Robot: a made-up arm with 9 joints. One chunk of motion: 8 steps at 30 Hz.
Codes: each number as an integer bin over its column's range. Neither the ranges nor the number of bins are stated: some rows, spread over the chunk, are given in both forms.
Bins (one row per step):
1: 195 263 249 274 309 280
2: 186 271 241 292 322 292
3: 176 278 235 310 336 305
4: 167 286 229 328 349 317
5: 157 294 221 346 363 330
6: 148 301 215 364 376 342
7: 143 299 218 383 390 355
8: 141 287 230 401 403 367
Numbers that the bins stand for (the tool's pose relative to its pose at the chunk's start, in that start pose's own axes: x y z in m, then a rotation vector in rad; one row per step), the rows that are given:
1: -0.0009 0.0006 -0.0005 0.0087 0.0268 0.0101
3: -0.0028 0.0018 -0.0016 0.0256 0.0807 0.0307
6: -0.0055 0.0036 -0.0032 0.0510 0.1605 0.0611
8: -0.0062 0.0025 -0.0020 0.0683 0.2144 0.0816
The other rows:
2: -0.0018 0.0012 -0.0011 0.0171 0.0527 0.0200
4: -0.0037 0.0024 -0.0021 0.0341 0.1066 0.0405
5: -0.0046 0.0030 -0.0027 0.0425 0.1346 0.0512
7: -0.0060 0.0034 -0.0029 0.0599 0.1885 0.0718

